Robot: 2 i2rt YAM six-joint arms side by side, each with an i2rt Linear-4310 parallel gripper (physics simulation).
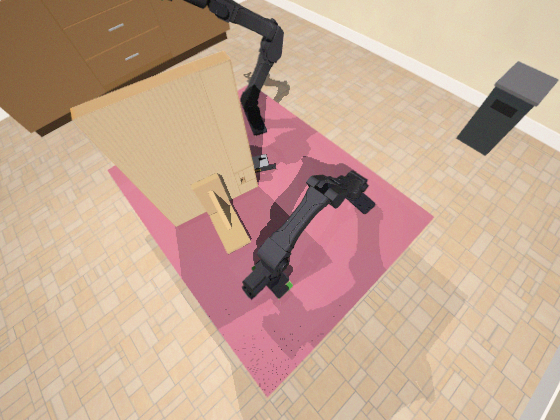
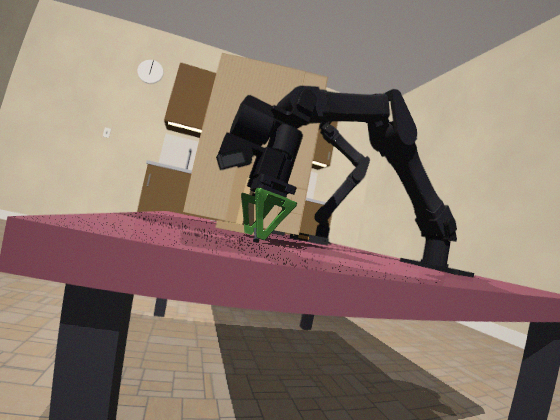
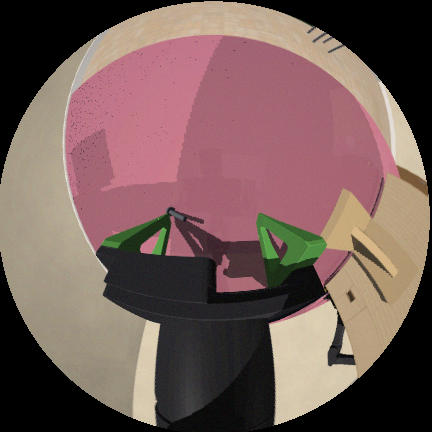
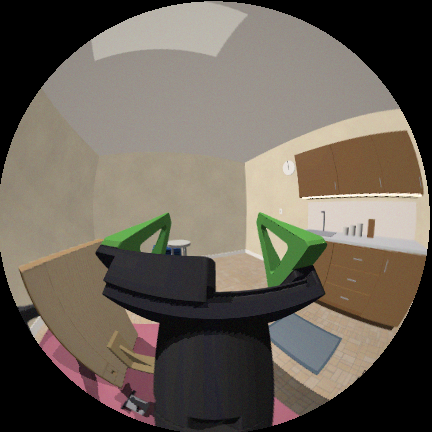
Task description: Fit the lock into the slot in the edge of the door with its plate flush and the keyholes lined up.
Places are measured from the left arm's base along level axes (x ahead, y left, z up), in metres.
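Where they show: left gripper, between the fingertips: (image 2: 253,236) (image 3: 213,217); right gripper, between the fingertips: (image 4: 213,216); left arm's base, origin of its link: (image 1: 352,194) (image 2: 433,268); right arm's base, origin of its link: (image 1: 255,121).
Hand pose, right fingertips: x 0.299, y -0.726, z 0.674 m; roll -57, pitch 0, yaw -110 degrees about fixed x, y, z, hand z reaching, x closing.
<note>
Each offset is from my right fingertips to the top centre of the thing. "*": to the spot under its first point.
The pale wooden door {0.381 m left, 0.170 m ahead, 0.093 m down} (image 1: 165,135) (image 2: 240,75) (image 3: 410,200) (image 4: 65,300) stands upright. A small keyhole {* 0.409 m left, 0.038 m ahead, 0.592 m down} (image 1: 242,180) (image 3: 351,296) (image 4: 112,371) shows low on its face; the slot in its edge cannot be made out. The grey and black lock {0.334 m left, 0.096 m back, 0.648 m down} (image 1: 263,161) (image 4: 136,404) lies at the foot of the door's edge. My left gripper (image 2: 255,234) (image 3: 213,217) is open, pointing down low over the table, apart from the lock. A small dark rod {0.832 m left, 0.204 m ahead, 0.652 m down} (image 2: 256,240) (image 3: 177,215) is by one of its fingertips; contact cannot be told. My right gripper (image 4: 213,216) is open and empty, facing the room.
A wooden stand (image 1: 231,237) (image 3: 345,220) (image 4: 117,345) with a slanted brace supports the door's face on the pink table top (image 1: 400,220) (image 2: 150,270). My right arm (image 1: 270,40) (image 2: 360,167) is behind the door's edge. Brown kitchen cabinets (image 1: 115,45) (image 4: 360,280) stand beyond.
</note>
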